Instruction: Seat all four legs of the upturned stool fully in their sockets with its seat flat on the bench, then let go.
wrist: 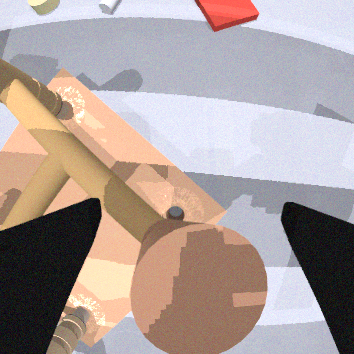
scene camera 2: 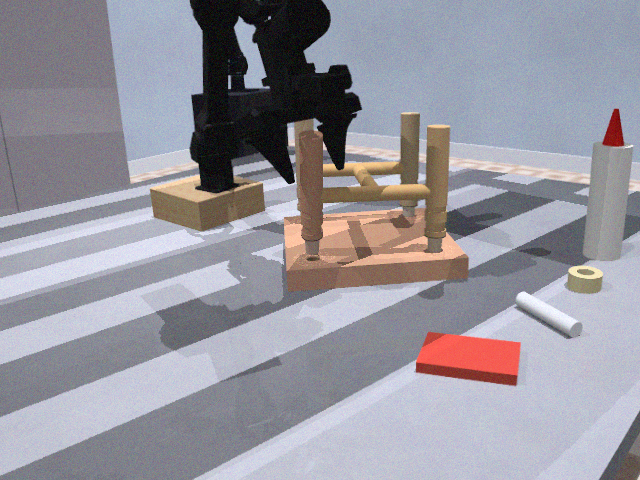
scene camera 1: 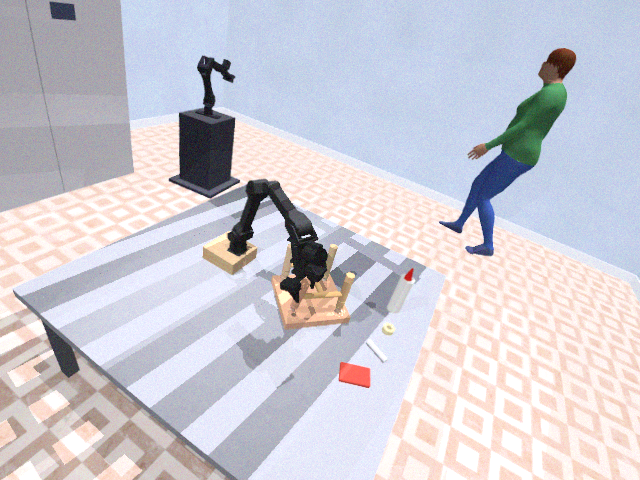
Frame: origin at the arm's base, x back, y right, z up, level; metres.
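Seen in the pictures: gripper, between the fingertips: (wrist: 193, 209) (scene camera 2: 317, 176) (scene camera 1: 305, 295); arm's base, origin of its link: (scene camera 2: 217, 187) (scene camera 1: 237, 249).
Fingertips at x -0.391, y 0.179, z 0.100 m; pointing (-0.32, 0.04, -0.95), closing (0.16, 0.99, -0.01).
Pixels of each thing's top centre, then the offset from my fingertips to it. "pt": a spot on its surface instead.
- upturned stool's pale orange seat, a spot on its surface: (wrist: 116, 134) (scene camera 2: 387, 259) pt dx -0.069, dy -0.067, dz -0.128 m
- white glue bottle, centre of its top: (scene camera 2: 616, 108) (scene camera 1: 412, 268) dx -0.314, dy -0.319, dz +0.068 m
- tape ring, centre of its top: (scene camera 2: 585, 271) (scene camera 1: 389, 327) dx -0.320, dy -0.177, dz -0.138 m
- white rod, centre of its top: (scene camera 2: 548, 306) (scene camera 1: 377, 348) dx -0.304, dy -0.051, dz -0.140 m
- red block, centre of its top: (scene camera 2: 469, 352) (scene camera 1: 355, 373) dx -0.260, dy +0.087, dz -0.147 m
The upturned stool's pale orange seat (scene camera 1: 316, 321) (scene camera 2: 377, 274) (wrist: 116, 134) lies flat on the bench. Its reddish leg (scene camera 2: 311, 191) (wrist: 200, 285) stands at the near left corner in scene camera 2. Tan legs stand at the near right (scene camera 1: 346, 294) (scene camera 2: 437, 175), far right (scene camera 1: 331, 260) (scene camera 2: 409, 149) and far left (scene camera 1: 285, 263) (scene camera 2: 303, 126). Grey tenon shows between collar and seat on the reddish, near right and far right legs; the far left foot is hidden in scene camera 2. My gripper (scene camera 1: 305, 291) (scene camera 2: 315, 174) (wrist: 193, 209) is open, its fingers down on either side of the reddish leg's upper part.
Tan rails (scene camera 2: 377, 193) (wrist: 85, 170) join the legs. A white glue bottle (scene camera 1: 399, 297) (scene camera 2: 605, 201), tape ring (scene camera 1: 388, 329) (scene camera 2: 584, 285), white rod (scene camera 1: 376, 350) (scene camera 2: 547, 314) and red block (scene camera 1: 354, 374) (scene camera 2: 467, 357) lie beyond the seat. My arm's wooden base (scene camera 1: 227, 258) (scene camera 2: 178, 209) stands behind.
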